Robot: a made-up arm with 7 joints.
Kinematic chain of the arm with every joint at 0, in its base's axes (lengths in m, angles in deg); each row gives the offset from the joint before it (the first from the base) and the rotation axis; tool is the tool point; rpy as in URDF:
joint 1: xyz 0 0 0.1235 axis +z
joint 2: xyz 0 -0.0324 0.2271 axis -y
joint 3: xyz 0 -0.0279 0.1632 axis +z
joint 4: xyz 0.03 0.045 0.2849 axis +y
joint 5: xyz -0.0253 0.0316 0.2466 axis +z
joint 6: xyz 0 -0.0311 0.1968 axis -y
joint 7: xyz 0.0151 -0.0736 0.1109 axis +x
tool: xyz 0 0 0 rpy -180 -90 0
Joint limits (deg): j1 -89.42..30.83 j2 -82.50..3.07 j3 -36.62..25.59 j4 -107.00..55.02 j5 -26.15..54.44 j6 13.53..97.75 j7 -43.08..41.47
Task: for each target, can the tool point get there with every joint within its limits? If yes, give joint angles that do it. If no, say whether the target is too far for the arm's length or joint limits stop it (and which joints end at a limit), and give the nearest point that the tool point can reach.
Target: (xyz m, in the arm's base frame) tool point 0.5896 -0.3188 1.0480
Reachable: yes | joints -19.64 -52.40 16.47 -5.28 -17.46 56.59 -28.14
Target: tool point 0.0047 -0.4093 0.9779
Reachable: yes | joints -63.64 -73.18 8.79 -78.53 28.24 35.63 -15.25
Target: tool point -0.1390 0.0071 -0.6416
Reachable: no: joint limits stop it (at a limit: joint 1, joint 2, joint 4, joint 5, joint 6) | nearest point -0.0935 -0.7843 -0.0642 | short by 0.981 m
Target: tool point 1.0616 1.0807 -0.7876
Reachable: no: too far | nearest point 0.6361 0.4959 -0.0238 | short by 1.052 m
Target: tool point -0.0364 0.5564 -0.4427
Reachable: no: joint limits stop it (at a limit: joint 1, joint 2, joint 3, joint 4, joint 5, joint 6) | nearest point 0.5807 0.5423 -0.0129 | short by 0.752 m
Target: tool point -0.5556 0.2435 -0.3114
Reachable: no: joint limits stop it (at a limit: joint 2, joint 3, joint 4, joint 5) | nearest point -0.4054 0.1777 0.4823 | short by 0.810 m
